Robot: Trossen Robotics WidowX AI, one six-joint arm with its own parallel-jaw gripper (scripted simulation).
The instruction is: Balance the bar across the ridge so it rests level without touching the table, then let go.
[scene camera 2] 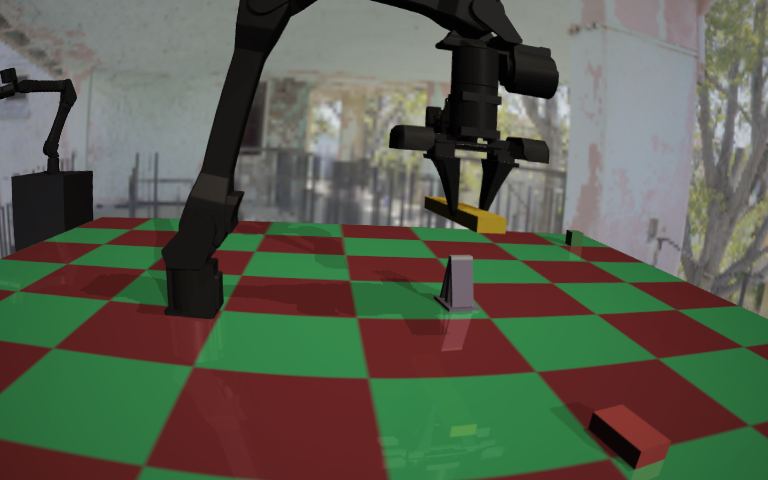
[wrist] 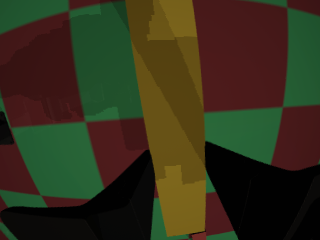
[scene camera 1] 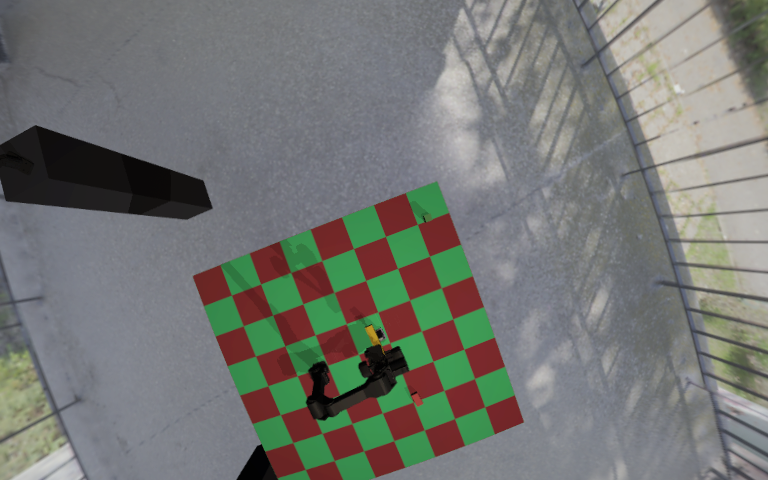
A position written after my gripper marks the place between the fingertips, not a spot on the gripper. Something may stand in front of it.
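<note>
What my gripper [scene camera 2: 467, 217] [wrist: 177, 151] [scene camera 1: 381, 354] carries is a yellow bar. I see that bar [wrist: 167, 60] as my gripper carries it.
</note>
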